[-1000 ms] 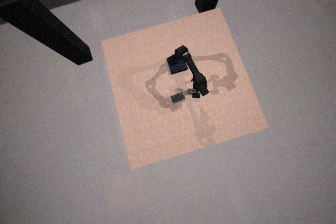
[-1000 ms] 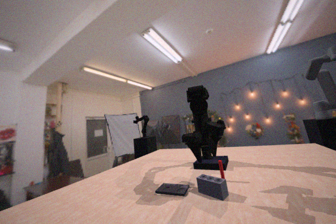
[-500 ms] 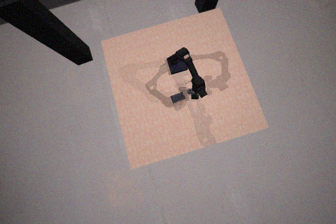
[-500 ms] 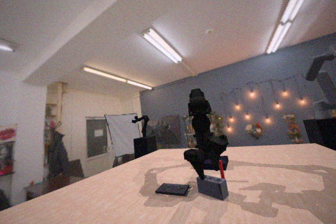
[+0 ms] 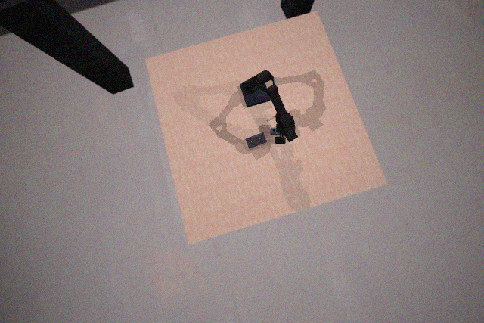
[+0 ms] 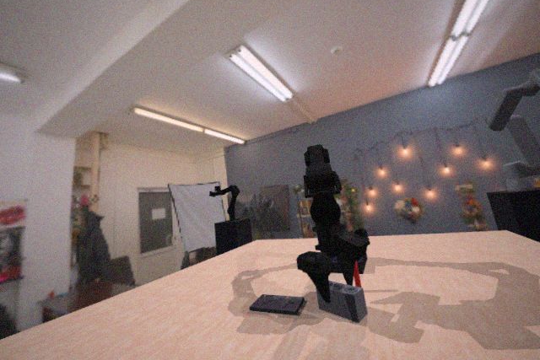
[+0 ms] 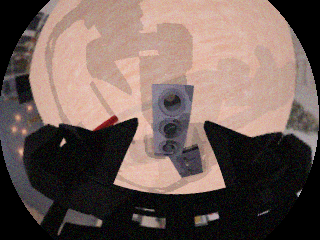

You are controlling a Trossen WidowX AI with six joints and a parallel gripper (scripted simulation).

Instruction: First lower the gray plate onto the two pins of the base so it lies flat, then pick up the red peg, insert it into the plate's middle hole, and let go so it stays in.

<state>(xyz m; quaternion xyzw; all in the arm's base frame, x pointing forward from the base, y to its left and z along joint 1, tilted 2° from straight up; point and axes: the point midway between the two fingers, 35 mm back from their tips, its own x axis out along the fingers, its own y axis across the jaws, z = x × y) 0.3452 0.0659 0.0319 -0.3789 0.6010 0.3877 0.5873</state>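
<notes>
Right now my gripper tip is right at the gray plate. Round my gripper tip: base (16 cm to the right, 3 cm below); then red peg (11 cm behind, 3 cm to the left).
</notes>
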